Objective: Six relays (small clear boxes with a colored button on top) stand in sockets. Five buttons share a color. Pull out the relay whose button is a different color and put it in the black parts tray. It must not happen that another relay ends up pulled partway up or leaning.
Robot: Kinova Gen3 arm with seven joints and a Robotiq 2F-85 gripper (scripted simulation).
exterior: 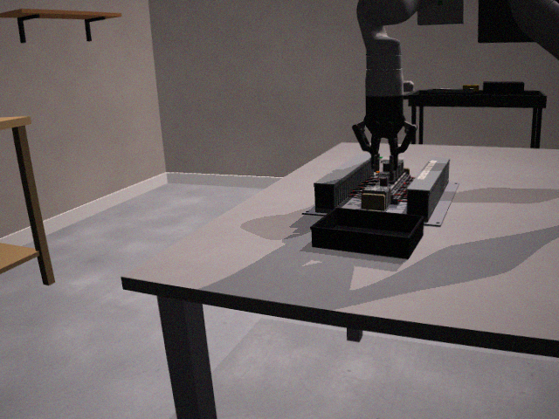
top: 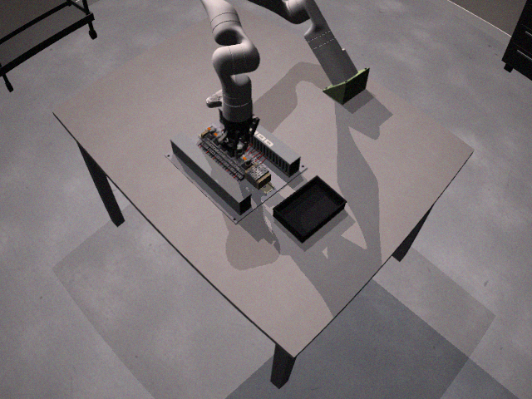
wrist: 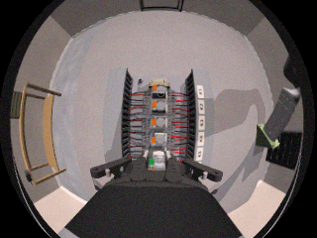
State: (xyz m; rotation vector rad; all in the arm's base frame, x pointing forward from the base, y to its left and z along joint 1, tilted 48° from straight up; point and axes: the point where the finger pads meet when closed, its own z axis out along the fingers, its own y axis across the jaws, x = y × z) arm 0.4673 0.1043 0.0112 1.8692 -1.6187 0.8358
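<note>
Right now my hand is 60 mm past the black parts tray, 230 mm to the right of it and 60 mm above it.
</note>
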